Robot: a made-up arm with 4 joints.
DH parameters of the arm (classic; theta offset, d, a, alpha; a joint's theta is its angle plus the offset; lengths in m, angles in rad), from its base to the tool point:
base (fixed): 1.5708 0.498 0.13 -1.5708
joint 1: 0 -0.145 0.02 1.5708
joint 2: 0 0.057 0.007 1.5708
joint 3: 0 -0.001 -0.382 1.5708
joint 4: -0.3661 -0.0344 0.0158 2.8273
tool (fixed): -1.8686 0.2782 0 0
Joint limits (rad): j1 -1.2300..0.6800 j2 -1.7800..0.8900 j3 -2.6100..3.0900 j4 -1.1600..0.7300
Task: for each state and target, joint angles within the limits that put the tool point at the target. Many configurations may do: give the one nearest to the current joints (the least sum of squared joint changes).
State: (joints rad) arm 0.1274 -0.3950 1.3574 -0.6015
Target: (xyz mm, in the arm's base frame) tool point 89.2 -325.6 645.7
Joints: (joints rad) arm 0.6282 0.0418 1.0145 -0.3640
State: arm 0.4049 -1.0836 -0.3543 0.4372
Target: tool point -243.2 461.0 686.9
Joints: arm 0.6800 -1.6541 0.0024 -0.0583
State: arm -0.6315 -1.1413 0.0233 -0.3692
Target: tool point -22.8 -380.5 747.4
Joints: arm -1.0758 -0.9729 -0.6606 -0.6631
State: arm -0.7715 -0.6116 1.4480 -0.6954
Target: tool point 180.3 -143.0 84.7
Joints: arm -0.5375 0.1794 1.1041 -0.8132
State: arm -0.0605 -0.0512 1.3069 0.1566
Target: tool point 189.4 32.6 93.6
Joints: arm -0.4888 0.4423 1.5859 0.3940
